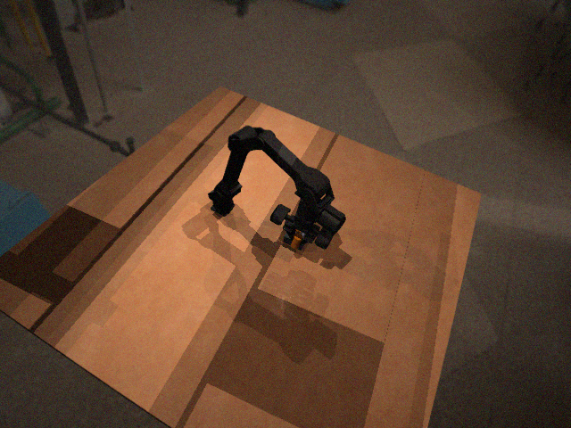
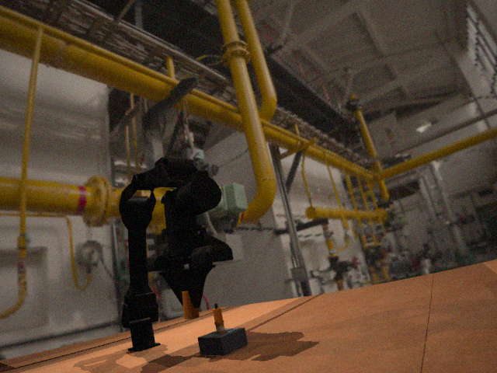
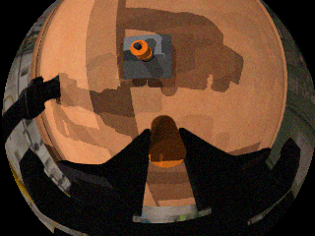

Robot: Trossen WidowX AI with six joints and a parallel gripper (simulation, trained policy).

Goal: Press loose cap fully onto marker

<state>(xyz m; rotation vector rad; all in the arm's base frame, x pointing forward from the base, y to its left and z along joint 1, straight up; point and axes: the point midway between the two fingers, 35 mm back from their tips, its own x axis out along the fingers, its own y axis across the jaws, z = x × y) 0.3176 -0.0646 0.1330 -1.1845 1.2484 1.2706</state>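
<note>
Now: gripper tip 8 cm to the right of the orange marker, 3 cm above it and 2 cm past it. From my gripper tip the other things lie so: holder block: 8 cm to the left, 8 cm below, 2 cm behind; orange cap: 1 cm above.
</note>
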